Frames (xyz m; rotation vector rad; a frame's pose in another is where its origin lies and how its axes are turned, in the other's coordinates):
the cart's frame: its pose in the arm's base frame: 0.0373 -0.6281 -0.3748 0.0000 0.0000 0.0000
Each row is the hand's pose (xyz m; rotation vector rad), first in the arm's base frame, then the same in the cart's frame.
Working: the arm's base frame: its pose in the cart's frame: -0.0373 0.6281 0.3748 0.0000 0.0000 0.0000

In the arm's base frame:
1: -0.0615 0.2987 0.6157 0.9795 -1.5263 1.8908
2: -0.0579 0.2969 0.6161 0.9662 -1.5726 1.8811
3: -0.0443 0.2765 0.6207 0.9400 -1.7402 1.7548
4: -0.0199 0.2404 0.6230 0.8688 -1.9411 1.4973
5: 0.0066 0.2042 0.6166 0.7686 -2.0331 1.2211
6: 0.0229 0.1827 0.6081 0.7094 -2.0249 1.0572
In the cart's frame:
1: -0.0988 0.9268 0.9905 0.9795 -1.5263 1.8908
2: -0.0952 0.9250 0.9909 0.9662 -1.5726 1.8811
3: -0.0816 0.9046 0.9955 0.9400 -1.7402 1.7548
4: -0.0572 0.8685 0.9978 0.8688 -1.9411 1.4973
5: -0.0307 0.8323 0.9914 0.7686 -2.0331 1.2211
6: -0.0144 0.8108 0.9829 0.7094 -2.0249 1.0572

